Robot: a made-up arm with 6 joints. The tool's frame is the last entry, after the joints.
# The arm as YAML. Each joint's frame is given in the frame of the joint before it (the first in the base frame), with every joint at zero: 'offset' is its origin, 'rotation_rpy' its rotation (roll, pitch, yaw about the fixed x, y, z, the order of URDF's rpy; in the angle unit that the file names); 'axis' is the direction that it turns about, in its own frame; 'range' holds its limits. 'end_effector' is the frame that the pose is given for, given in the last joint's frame.
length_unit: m
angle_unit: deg
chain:
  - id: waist
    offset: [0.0, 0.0, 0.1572]
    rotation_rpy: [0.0, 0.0, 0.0]
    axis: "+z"
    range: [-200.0, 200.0]
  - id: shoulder
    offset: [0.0, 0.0, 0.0]
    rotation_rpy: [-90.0, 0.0, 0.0]
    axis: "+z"
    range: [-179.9, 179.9]
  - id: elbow
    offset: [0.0, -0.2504, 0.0]
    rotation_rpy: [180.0, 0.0, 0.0]
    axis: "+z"
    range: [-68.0, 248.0]
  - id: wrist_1
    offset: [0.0, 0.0, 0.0]
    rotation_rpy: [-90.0, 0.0, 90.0]
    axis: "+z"
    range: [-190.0, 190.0]
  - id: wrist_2
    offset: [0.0, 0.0, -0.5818]
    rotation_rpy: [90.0, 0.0, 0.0]
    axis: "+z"
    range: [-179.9, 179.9]
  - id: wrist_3
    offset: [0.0, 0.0, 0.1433]
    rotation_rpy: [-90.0, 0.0, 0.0]
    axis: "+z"
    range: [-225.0, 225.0]
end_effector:
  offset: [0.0, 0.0, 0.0]
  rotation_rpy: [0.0, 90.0, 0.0]
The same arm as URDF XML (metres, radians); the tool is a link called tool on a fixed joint. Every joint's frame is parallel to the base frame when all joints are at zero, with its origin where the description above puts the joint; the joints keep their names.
<robot name="arm">
  <joint name="tool_fixed" type="fixed">
    <parent link="link6"/>
    <child link="tool"/>
    <origin xyz="0 0 0" rpy="0 0 0"/>
  </joint>
  <joint name="wrist_3" type="revolute">
    <parent link="link5"/>
    <child link="link6"/>
    <origin xyz="0 -0.1433 0" rpy="0 0 0"/>
    <axis xyz="-1 0 0"/>
    <limit lower="-3.927" upper="3.927"/>
  </joint>
  <joint name="wrist_2" type="revolute">
    <parent link="link4"/>
    <child link="link5"/>
    <origin xyz="0.5818 0 0" rpy="0 0 0"/>
    <axis xyz="0 -1 0"/>
    <limit lower="-3.1398" upper="3.1398"/>
  </joint>
  <joint name="wrist_1" type="revolute">
    <parent link="link3"/>
    <child link="link4"/>
    <origin xyz="0 0 0" rpy="0 0 0"/>
    <axis xyz="-1 0 0"/>
    <limit lower="-3.3161" upper="3.3161"/>
  </joint>
  <joint name="elbow" type="revolute">
    <parent link="link2"/>
    <child link="link3"/>
    <origin xyz="0 0 0.2504" rpy="0 0 0"/>
    <axis xyz="0 -1 0"/>
    <limit lower="-1.1868" upper="4.3284"/>
  </joint>
  <joint name="shoulder" type="revolute">
    <parent link="link1"/>
    <child link="link2"/>
    <origin xyz="0 0 0" rpy="0 0 0"/>
    <axis xyz="0 1 0"/>
    <limit lower="-3.1398" upper="3.1398"/>
  </joint>
  <joint name="waist" type="revolute">
    <parent link="base"/>
    <child link="link1"/>
    <origin xyz="0 0 0.1572" rpy="0 0 0"/>
    <axis xyz="0 0 1"/>
    <limit lower="-3.4907" upper="3.4907"/>
  </joint>
  <link name="base"/>
  <link name="link1"/>
  <link name="link2"/>
  <link name="link3"/>
  <link name="link4"/>
  <link name="link5"/>
  <link name="link6"/>
  <link name="tool"/>
</robot>

